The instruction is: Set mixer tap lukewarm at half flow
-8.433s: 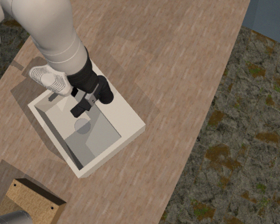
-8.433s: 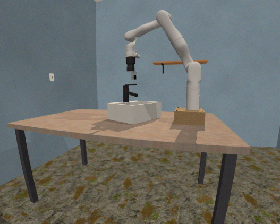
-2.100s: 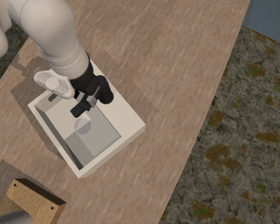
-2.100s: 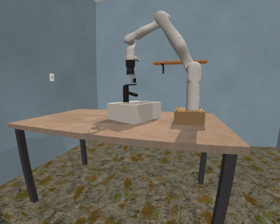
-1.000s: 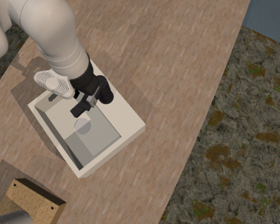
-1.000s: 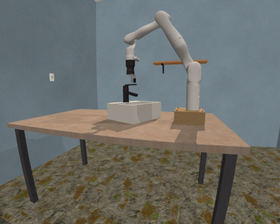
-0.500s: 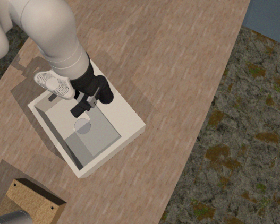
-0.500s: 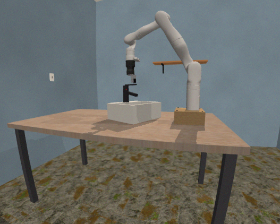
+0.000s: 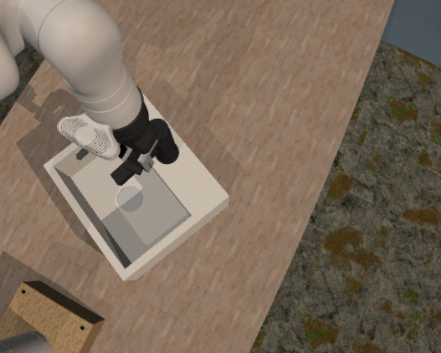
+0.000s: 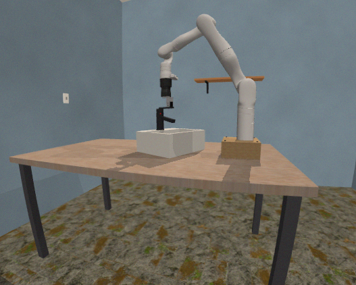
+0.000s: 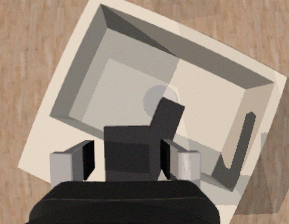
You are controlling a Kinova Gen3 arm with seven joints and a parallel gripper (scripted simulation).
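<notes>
Now: hand 2 cm short of the lever and 2 cm above it. Round my hand: white sink basin 26 cm below, 4 cm to the left, 4 cm behind; then black mixer tap 7 cm below, 5 cm ahead, 1 cm to the left.
</notes>
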